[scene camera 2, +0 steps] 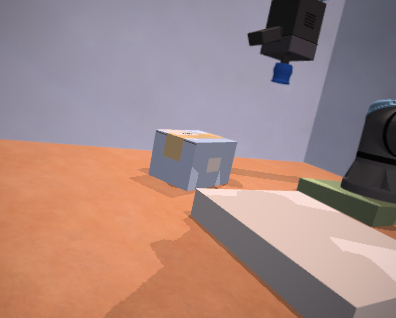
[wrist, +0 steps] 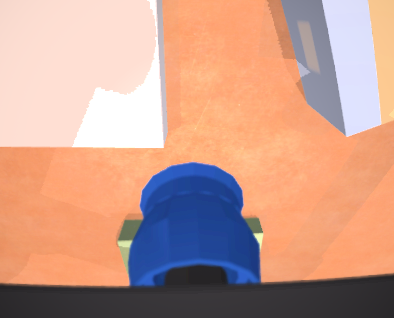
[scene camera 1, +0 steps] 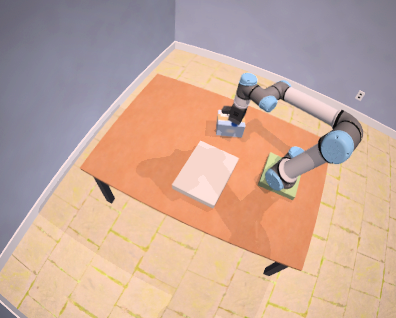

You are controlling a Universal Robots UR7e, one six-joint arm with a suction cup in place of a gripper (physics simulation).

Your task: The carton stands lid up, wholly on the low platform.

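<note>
A pale blue carton stands on the table beside the low platform, apart from it. Its top, with orange tape and a small dark mark, faces up. The low platform is a flat pale slab that bears nothing. My gripper, a blue suction cup, is open and holds nothing. It hangs in the air, higher than the carton's top and apart from it. In the wrist view the carton is cut off by the upper right edge.
The arm's base stands on a green block at the right of the orange table. The arm reaches over the table's back side in the first scene view. Grey walls stand behind the table.
</note>
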